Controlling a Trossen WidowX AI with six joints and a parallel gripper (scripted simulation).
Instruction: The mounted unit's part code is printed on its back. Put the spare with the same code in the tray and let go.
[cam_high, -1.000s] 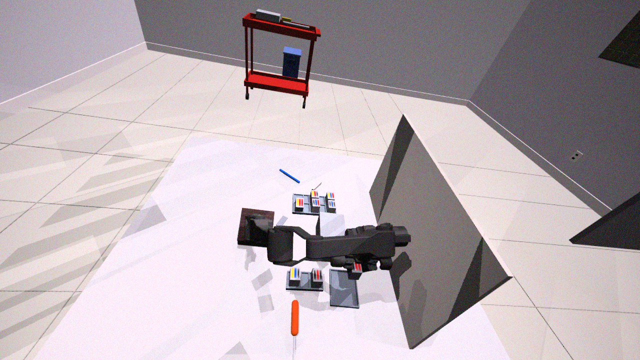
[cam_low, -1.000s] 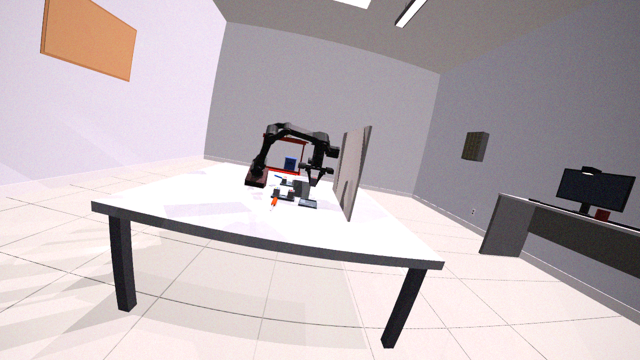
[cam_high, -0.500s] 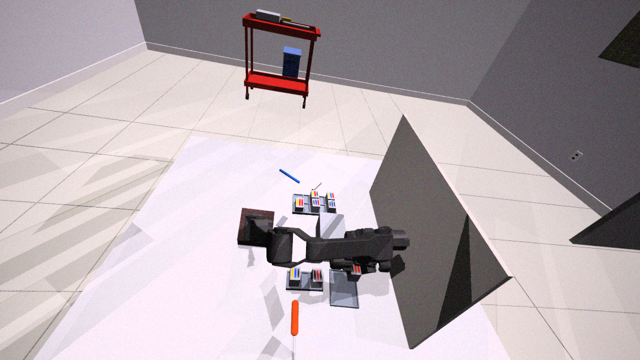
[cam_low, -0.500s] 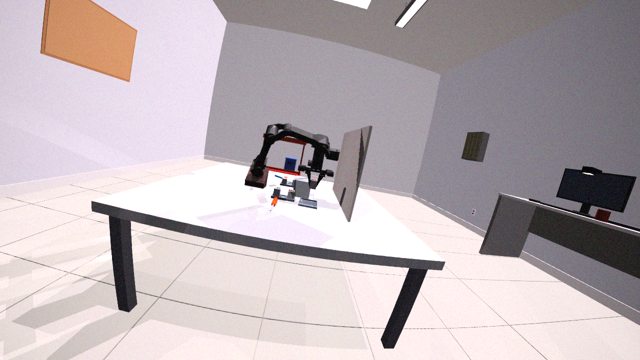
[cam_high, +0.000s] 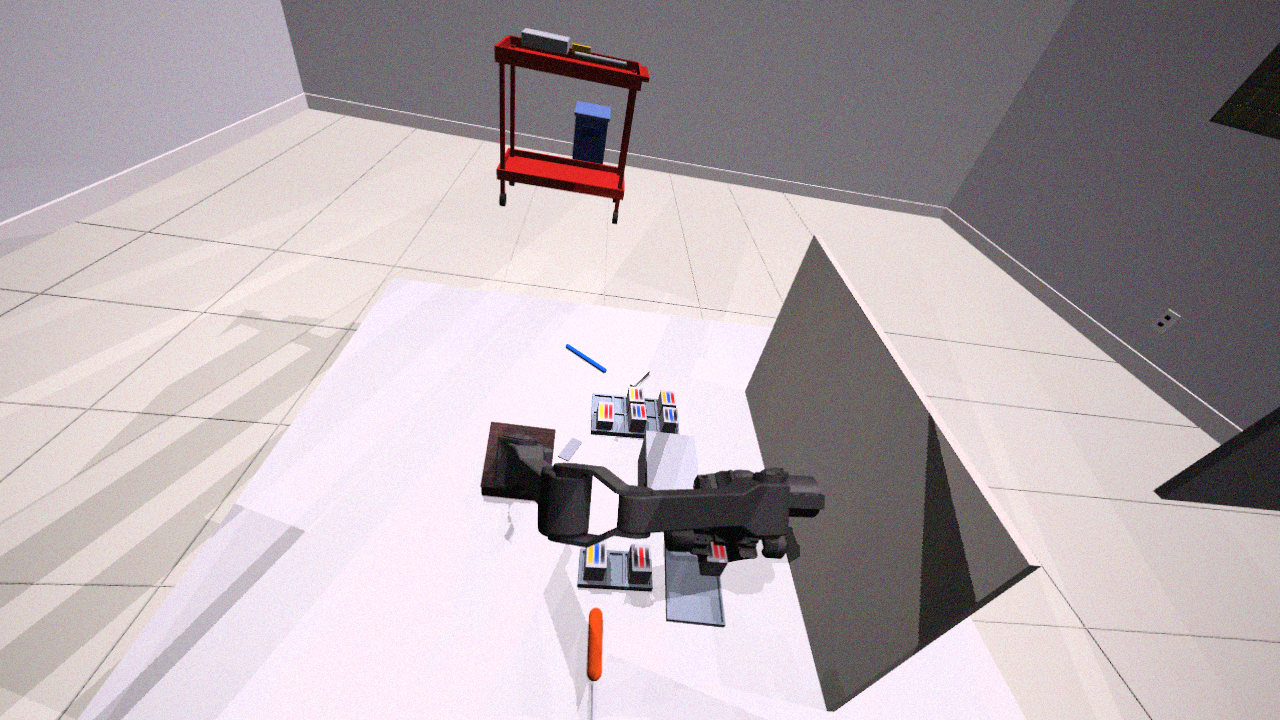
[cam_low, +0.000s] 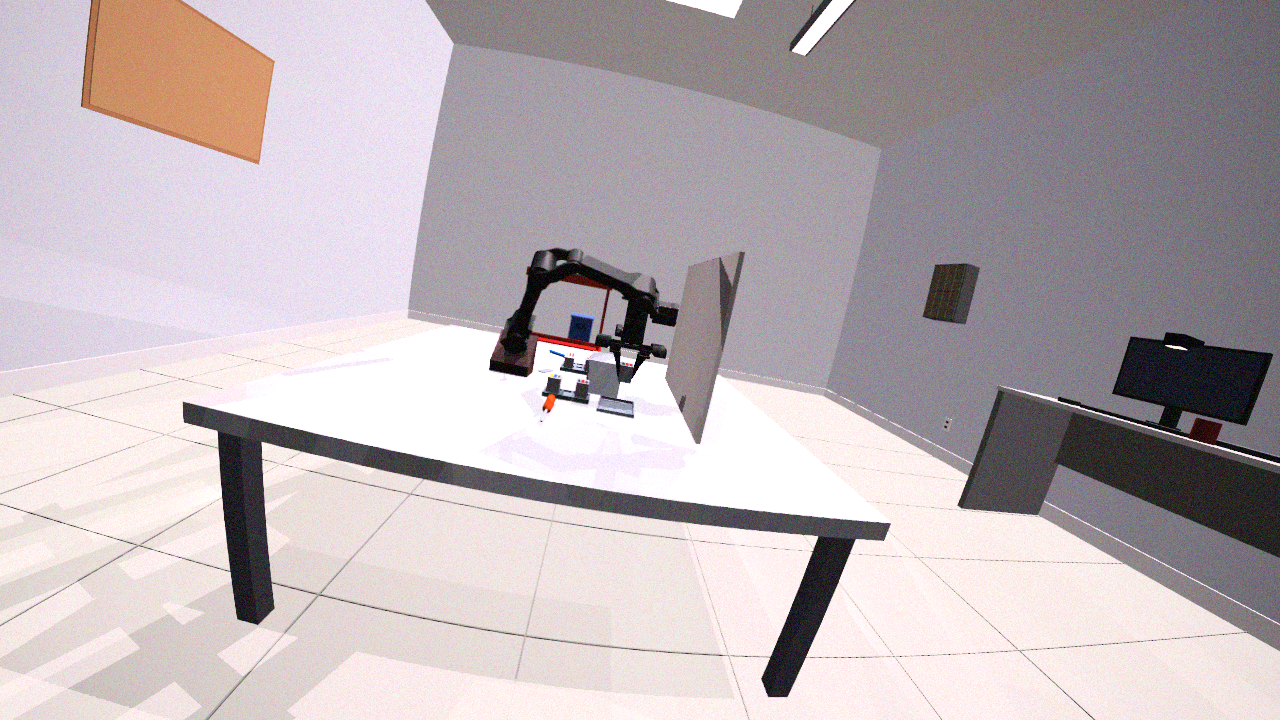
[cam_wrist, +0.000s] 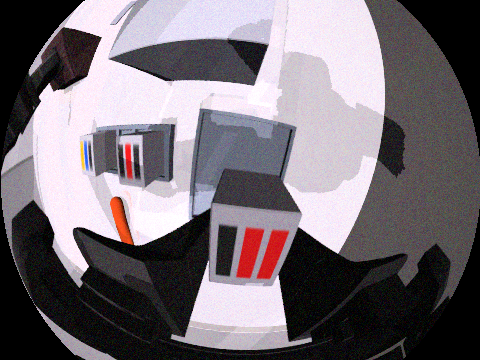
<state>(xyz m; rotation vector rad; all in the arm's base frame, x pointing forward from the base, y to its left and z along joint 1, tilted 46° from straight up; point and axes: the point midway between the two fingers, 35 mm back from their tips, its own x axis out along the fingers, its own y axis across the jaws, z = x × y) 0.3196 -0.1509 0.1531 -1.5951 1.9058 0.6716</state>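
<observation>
Right now the grey tray is 80 mm below my gripper tip and 10 mm behind it. From my gripper tip the other things lie so: mounted unit 190 mm to the left, 40 mm below, 30 mm behind; then blue pen 590 mm to the left, 170 mm behind, 80 mm below; then panel 210 mm ahead, 150 mm to the left, 140 mm above.
</observation>
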